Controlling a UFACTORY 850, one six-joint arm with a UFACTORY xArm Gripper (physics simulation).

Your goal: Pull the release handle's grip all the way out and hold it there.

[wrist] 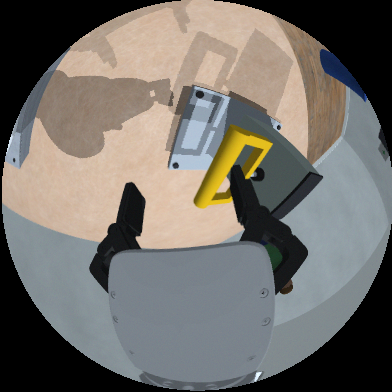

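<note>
The release handle's yellow grip [218, 167] is a D-shaped loop with a thick round bar, right of centre. It stands out from a dark grey-green housing [292, 165] on a pale metal base plate [189, 156] with bolts at its corners. My gripper [182, 183] is wide open with nothing between its fingers. The right finger overlaps the grip's opening in the view and covers part of the loop's lower side. The left finger is well to the left of the bar. How far the fingertips are from the grip in depth is hard to tell.
The light tan table top [80, 195] carries shadows of the arm and handle. A grey metal piece [22, 145] is at the far left edge. A wood-grained side [325, 95] and a blue object [342, 72] are at the right. A small dark knob [258, 174] is on the housing.
</note>
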